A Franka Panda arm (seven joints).
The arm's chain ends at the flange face. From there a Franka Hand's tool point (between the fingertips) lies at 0.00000 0.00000 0.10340 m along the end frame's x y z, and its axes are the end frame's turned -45 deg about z.
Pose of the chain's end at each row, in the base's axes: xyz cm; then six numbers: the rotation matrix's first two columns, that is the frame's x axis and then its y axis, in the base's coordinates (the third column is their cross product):
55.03, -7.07, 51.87, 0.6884, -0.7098, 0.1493, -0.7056, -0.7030, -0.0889
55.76, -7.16, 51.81, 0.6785, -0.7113, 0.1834, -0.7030, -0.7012, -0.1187
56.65, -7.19, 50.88, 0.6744, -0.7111, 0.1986, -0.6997, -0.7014, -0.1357
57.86, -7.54, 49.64, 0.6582, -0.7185, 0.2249, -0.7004, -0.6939, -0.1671
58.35, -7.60, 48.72, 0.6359, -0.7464, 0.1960, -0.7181, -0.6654, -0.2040
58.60, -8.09, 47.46, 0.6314, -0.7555, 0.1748, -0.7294, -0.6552, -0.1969
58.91, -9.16, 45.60, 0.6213, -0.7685, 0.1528, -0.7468, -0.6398, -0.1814
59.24, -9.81, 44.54, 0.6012, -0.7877, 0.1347, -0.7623, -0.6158, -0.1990
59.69, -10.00, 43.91, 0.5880, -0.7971, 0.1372, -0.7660, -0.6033, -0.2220
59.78, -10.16, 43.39, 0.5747, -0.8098, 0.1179, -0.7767, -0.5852, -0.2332
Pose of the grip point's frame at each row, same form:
56.77, -7.53, 41.69, 0.9857, -0.0048, 0.1684, -0.0122, -0.9990, 0.0427
57.96, -7.66, 41.72, 0.9769, -0.0071, 0.2136, -0.0173, -0.9988, 0.0457
59.09, -7.68, 40.84, 0.9716, -0.0069, 0.2364, -0.0179, -0.9988, 0.0445
60.72, -8.03, 39.71, 0.9607, -0.0174, 0.2772, -0.0298, -0.9987, 0.0409
61.27, -7.71, 38.80, 0.9574, -0.0573, 0.2828, -0.0581, -0.9983, -0.0057
61.32, -8.12, 37.48, 0.9622, -0.0709, 0.2628, -0.0693, -0.9975, -0.0156
61.36, -9.17, 35.56, 0.9674, -0.0910, 0.2363, -0.0887, -0.9958, -0.0202
61.72, -9.63, 34.50, 0.9641, -0.1216, 0.2360, -0.1139, -0.9924, -0.0455
62.38, -9.74, 33.93, 0.9574, -0.1370, 0.2540, -0.1259, -0.9902, -0.0600
62.45, -9.72, 33.41, 0.9556, -0.1588, 0.2483, -0.1428, -0.9864, -0.0815

